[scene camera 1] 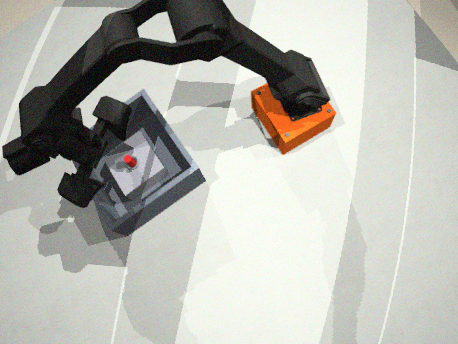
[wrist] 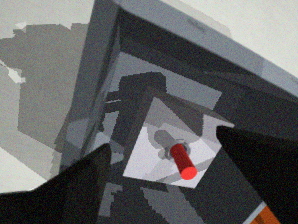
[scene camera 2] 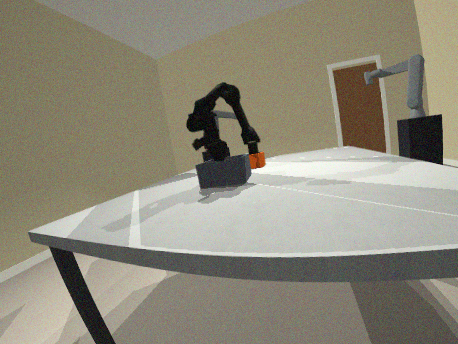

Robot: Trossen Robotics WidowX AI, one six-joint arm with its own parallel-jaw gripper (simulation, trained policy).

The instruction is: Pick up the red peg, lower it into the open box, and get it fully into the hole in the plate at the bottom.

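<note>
A grey box can be seen in the pictures, and so can the gripper, which the wrist view shows too.
</note>
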